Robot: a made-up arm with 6 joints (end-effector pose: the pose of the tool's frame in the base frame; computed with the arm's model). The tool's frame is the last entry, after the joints. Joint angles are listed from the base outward.
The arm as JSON. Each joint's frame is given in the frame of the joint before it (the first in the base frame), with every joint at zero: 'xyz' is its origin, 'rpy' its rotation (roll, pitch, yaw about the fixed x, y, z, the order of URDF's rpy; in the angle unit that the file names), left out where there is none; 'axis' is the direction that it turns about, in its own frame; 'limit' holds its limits. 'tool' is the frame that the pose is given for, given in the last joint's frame.
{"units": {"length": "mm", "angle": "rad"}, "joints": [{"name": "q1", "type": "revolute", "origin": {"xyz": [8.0, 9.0, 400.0]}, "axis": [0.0, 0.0, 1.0], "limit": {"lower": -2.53, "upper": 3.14}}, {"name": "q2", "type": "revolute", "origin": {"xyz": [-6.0, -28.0, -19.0]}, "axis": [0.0, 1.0, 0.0], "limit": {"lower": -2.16, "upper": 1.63}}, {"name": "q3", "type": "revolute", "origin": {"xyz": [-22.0, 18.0, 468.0]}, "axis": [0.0, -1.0, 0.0], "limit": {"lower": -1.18, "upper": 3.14}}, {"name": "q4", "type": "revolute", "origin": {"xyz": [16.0, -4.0, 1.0]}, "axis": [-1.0, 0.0, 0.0], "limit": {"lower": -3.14, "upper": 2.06}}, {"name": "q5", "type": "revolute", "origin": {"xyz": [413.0, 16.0, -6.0]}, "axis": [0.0, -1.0, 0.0], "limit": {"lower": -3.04, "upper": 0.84}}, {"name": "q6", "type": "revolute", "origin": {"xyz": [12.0, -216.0, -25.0]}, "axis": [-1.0, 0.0, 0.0], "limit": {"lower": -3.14, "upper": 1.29}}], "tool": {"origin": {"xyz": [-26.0, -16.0, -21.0], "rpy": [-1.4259, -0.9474, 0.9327]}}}
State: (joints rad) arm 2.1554 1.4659 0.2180 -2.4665 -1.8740 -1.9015
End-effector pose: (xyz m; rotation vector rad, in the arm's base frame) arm -0.3440 0.3384 0.0326 -1.0547 2.5348 -0.5688
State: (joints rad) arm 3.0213 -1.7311 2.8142 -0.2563 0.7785 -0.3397
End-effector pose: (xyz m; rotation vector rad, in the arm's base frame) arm 0.6679 0.1329 -0.1464 0.2688 -0.8145 2.7693
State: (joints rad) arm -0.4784 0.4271 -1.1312 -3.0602 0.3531 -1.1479
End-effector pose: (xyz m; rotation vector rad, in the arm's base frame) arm 0.2804 0.0675 0.3841 -0.1948 -0.1728 2.1607
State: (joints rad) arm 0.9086 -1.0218 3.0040 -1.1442 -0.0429 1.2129
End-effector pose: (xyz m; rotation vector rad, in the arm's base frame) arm -0.4430 -0.7101 0.4214 -0.6247 0.7697 1.6317
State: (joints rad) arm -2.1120 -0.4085 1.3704 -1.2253 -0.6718 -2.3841
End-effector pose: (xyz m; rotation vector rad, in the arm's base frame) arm 0.0245 0.1533 1.2327 0.9952 -1.9433 -0.8934
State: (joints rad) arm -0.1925 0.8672 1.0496 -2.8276 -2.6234 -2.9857
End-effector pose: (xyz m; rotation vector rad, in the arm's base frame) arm 0.8018 0.0132 0.7196 0.4431 1.9986 0.5255
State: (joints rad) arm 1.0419 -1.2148 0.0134 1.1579 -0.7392 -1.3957
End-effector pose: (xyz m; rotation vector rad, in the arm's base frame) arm -0.1301 -0.4532 0.9420 0.3789 -1.7011 -0.3906
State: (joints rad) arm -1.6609 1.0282 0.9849 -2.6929 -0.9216 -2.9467
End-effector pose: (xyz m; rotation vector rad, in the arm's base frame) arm 0.0841 -0.7953 0.5459 -2.5472 -0.4861 -0.4201
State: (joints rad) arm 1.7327 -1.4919 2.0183 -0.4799 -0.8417 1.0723
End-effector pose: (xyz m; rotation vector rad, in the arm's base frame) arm 0.3591 -0.8369 0.3547 0.6091 -2.2862 -2.0628
